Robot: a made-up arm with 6 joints.
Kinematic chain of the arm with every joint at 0, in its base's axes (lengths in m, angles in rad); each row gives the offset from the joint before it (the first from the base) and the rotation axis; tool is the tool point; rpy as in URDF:
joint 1: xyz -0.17 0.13 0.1 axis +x
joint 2: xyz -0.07 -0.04 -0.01 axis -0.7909 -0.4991 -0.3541
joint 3: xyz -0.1 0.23 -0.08 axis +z
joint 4: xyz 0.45 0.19 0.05 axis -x
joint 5: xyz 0 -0.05 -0.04 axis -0.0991 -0.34 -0.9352
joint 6: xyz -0.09 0.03 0 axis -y
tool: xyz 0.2 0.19 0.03 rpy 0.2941 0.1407 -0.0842
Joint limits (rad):
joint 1: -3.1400..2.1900
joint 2: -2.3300..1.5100
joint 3: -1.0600..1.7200
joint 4: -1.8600..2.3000
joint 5: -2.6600..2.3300
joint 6: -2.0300..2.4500
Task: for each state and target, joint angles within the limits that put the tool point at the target. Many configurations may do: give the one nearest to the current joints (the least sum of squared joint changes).
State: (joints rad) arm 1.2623 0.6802 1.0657 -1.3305 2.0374 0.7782
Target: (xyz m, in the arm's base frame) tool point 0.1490 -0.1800 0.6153
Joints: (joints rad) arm 2.1773 0.2349 0.7519 -1.1280 1.9535 0.9731
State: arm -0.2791 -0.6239 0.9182 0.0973 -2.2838 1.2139
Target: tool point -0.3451 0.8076 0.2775
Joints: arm -0.4852 -0.4289 1.1633 0.3360 -2.3619 1.2366
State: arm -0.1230 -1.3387 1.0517 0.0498 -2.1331 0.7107
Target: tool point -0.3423 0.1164 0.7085
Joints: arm 0.0562 -1.2515 1.2964 0.0986 -2.0347 0.5179
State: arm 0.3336 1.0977 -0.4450 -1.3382 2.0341 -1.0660
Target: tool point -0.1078 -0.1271 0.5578
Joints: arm -0.1900 1.5100 -1.0143 -1.1561 1.8964 -0.9341
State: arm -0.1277 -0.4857 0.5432 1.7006 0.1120 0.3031
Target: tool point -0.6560 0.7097 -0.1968
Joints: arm -0.5732 -0.3884 1.4062 1.6907 -0.3267 0.6729
